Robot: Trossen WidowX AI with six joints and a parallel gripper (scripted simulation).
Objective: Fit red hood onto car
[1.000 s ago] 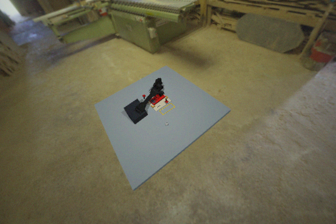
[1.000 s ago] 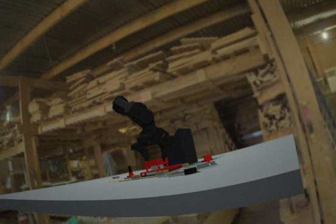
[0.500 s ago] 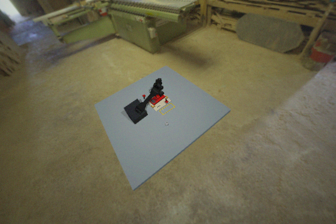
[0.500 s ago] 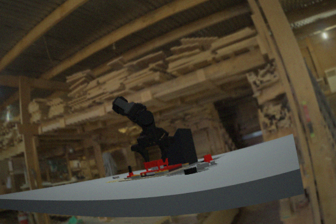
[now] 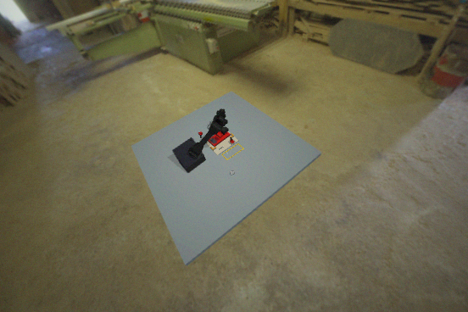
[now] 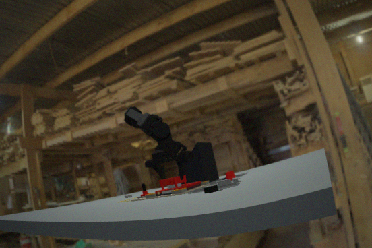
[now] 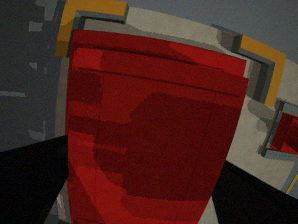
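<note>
The red hood lies 10 mm above my gripper tip. The rest, counted from my gripper tip: white piece (390 mm to the right, 190 mm behind, 40 mm below); black wheel (220 mm to the left, 180 mm ahead, 40 mm below).
</note>
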